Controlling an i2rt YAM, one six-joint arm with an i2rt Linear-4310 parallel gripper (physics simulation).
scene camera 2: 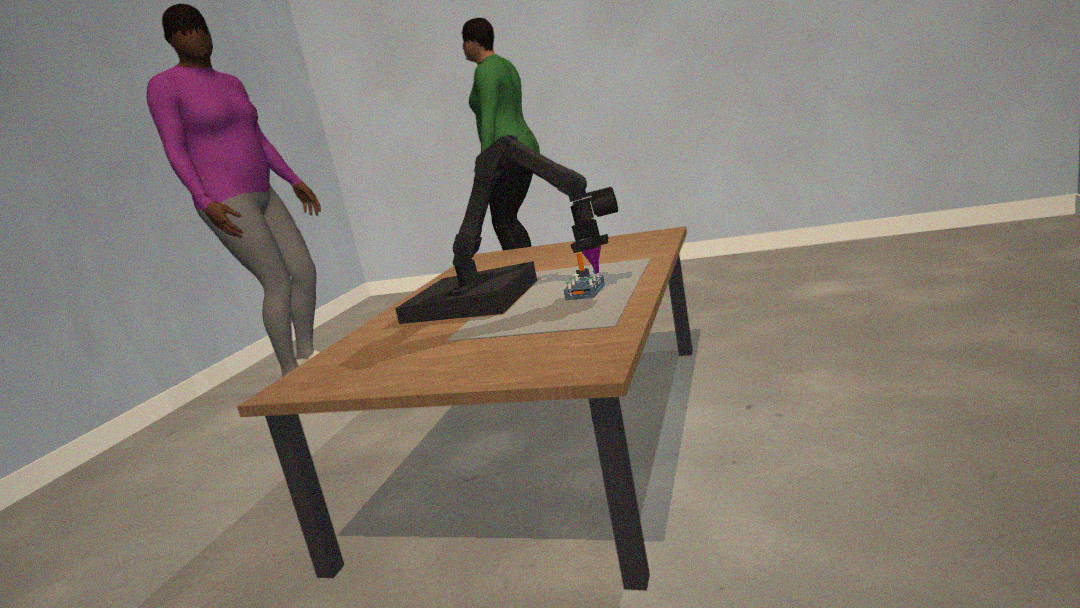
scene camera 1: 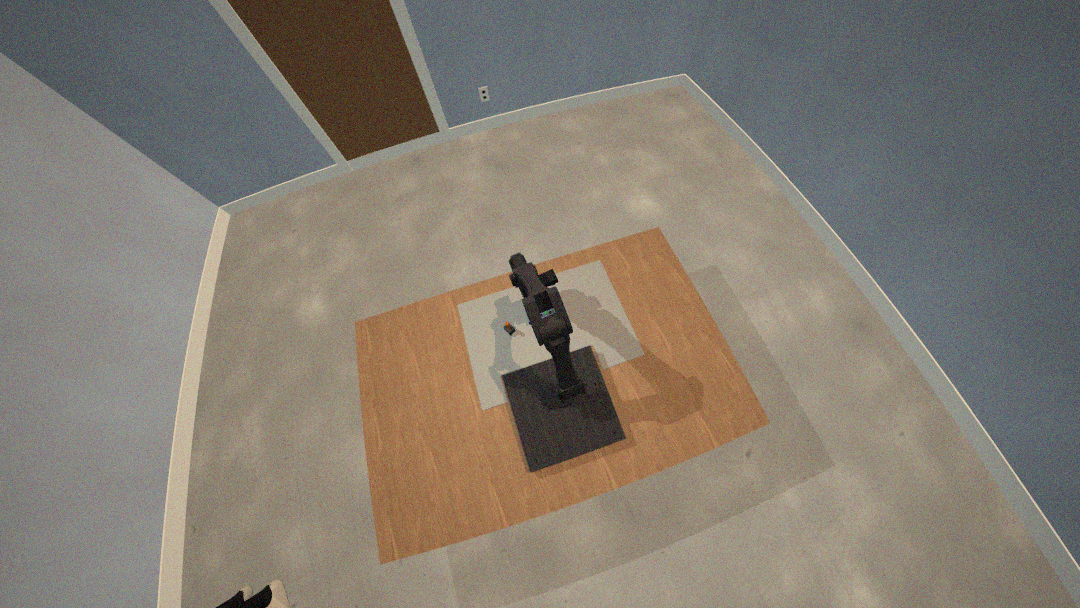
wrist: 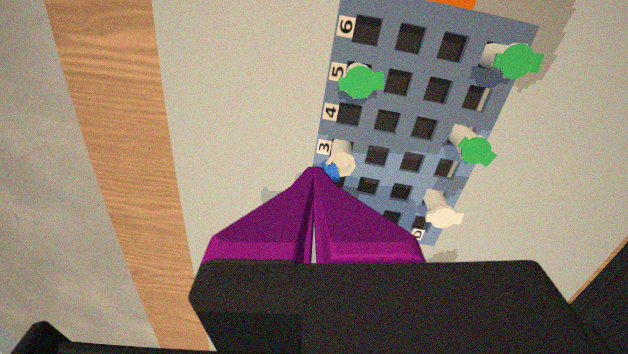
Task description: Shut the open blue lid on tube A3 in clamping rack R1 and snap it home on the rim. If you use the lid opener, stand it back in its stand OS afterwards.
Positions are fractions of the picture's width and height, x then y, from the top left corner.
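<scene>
From the wrist camera I can see my gripper (wrist: 0.50, 0.50), and there's a grey mat (wrist: 0.87, 0.56) there as well.
</scene>
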